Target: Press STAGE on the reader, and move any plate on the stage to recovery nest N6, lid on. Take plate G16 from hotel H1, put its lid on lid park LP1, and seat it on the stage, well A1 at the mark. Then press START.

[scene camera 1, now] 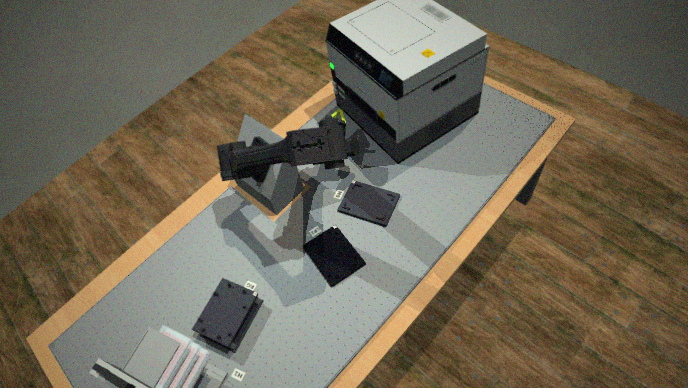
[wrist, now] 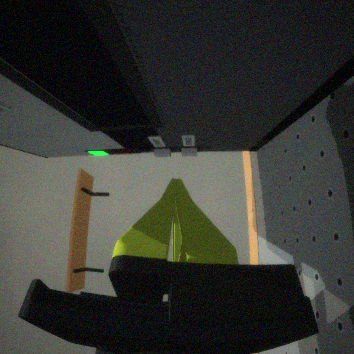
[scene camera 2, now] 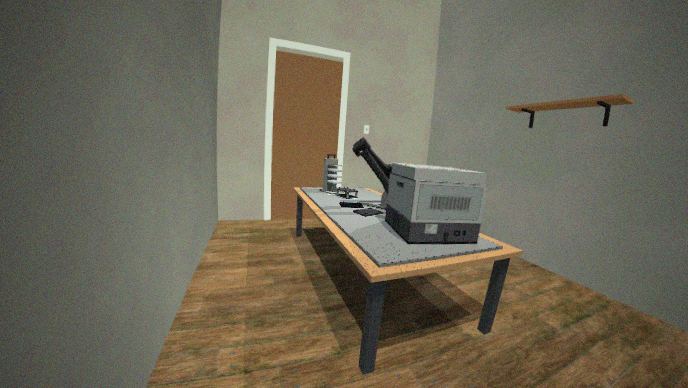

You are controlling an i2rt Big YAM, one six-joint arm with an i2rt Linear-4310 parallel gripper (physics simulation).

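Frame: origin at the arm's base, x ahead, y left, z up, level; millimetres.
Where they show: gripper, fingertip midpoint: [scene camera 1: 340,109] [wrist: 175,184].
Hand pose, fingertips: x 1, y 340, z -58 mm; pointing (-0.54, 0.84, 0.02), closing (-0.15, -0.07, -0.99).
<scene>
Each offset is from my fingertips to the top centre of the thing. "spot": to the spot under its first point.
My gripper [scene camera 1: 339,116] [wrist: 175,184] is shut and empty, its yellow-green fingertips together near the lower front of the reader {dx +112, dy +211, dz +255 mm} [scene camera 1: 435,112] [scene camera 2: 450,200] [wrist: 225,75]. In the wrist view two small grey buttons, a left one {spot: dx -79, dy +59, dz +22 mm} [wrist: 162,152] and a right one {spot: dx -80, dy +58, dz -9 mm} [wrist: 189,152], stick out from the reader's front, a little above the tips in the picture; their labels are too small to read. No stage shows outside the reader. Nest N6 {dx +291, dy -180, dz -75 mm} [scene camera 1: 370,202] [scene camera 2: 368,212] holds no visible plate. Black lid park LP1 {dx +335, dy -383, dz -73 mm} [scene camera 1: 335,256] [scene camera 2: 351,204] shows no lid. Hotel H1 {spot: dx +326, dy -893, dz +161 mm} [scene camera 1: 152,357] [scene camera 2: 331,172] holds several plates; G16 cannot be told apart.
A raised dark stand [scene camera 1: 225,312] [scene camera 2: 346,192] stands between LP1 and the hotel. A green light {spot: dx -84, dy +65, dz +109 mm} [scene camera 1: 332,65] [wrist: 98,153] glows on the reader's front. A grey wedge-shaped block [scene camera 1: 280,192] stands under the arm at the table's edge [scene camera 1: 165,232].
</scene>
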